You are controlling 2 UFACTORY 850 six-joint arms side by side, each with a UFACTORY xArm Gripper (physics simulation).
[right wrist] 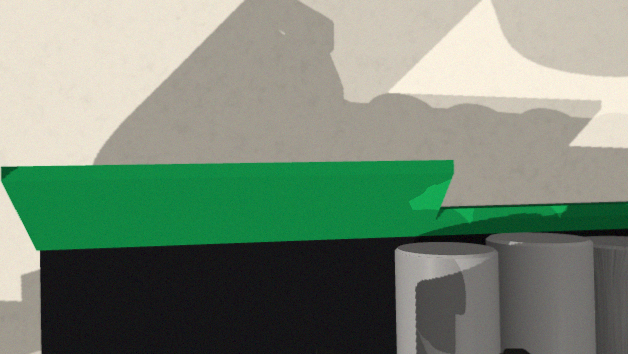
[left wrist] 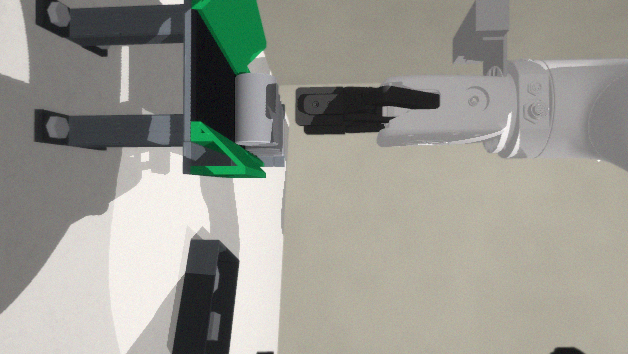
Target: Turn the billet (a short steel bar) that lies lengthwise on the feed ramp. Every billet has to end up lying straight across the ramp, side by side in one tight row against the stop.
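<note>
The feed ramp has a black bed (left wrist: pixel 212 95) (right wrist: pixel 215 300) between green side guides (left wrist: pixel 232 32) (right wrist: pixel 225 205). In the right wrist view a light grey billet (right wrist: pixel 445 325), a second billet (right wrist: pixel 545 295) and part of a third billet (right wrist: pixel 614 300) lie across the ramp, side by side and parallel. The outermost billet also shows in the left wrist view (left wrist: pixel 254 110). No lengthwise billet shows. The stop cannot be made out. My right gripper (left wrist: pixel 300 112) is open and empty, a little off the outermost billet. My left gripper (left wrist: pixel 416 352) is open and empty, away from the ramp; its fingertips show at the bottom edge.
Two dark ramp legs (left wrist: pixel 125 130) (left wrist: pixel 125 22) extend left of the ramp in the left wrist view. A dark frame (left wrist: pixel 197 300) stands on the white table (left wrist: pixel 145 280) near the bottom. The right arm (left wrist: pixel 530 110) reaches in from the right.
</note>
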